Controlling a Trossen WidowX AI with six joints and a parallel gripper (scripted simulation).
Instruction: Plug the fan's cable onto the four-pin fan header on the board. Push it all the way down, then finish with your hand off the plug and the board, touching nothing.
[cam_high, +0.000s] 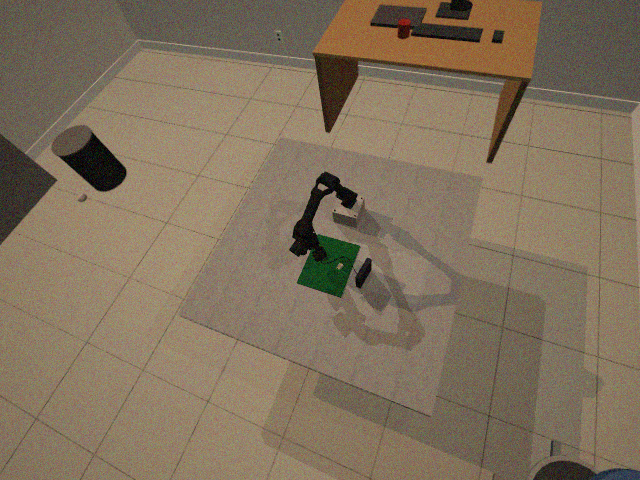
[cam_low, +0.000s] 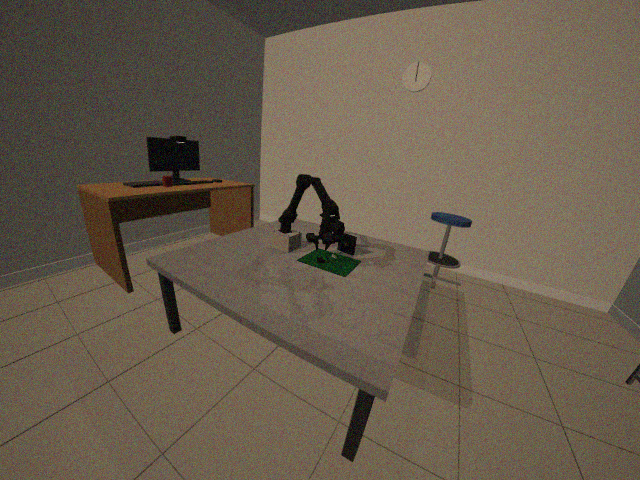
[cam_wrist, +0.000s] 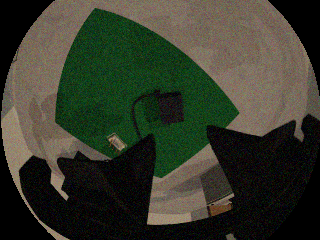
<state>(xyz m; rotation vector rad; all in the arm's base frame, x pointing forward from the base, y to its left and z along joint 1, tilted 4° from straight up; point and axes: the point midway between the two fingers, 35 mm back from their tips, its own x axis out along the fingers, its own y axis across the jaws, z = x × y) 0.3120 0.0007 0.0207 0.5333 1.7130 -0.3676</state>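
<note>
Right now my gripper tip is 6 cm above the dark fan plug and 1 cm to the right of it. Also, from my gripper tip: green board 9 cm below, 6 cm to the left, 2 cm ahead; then black fan 25 cm to the left, 2 cm below; then pale four-pin header 12 cm to the left, 8 cm below, 1 cm ahead.
</note>
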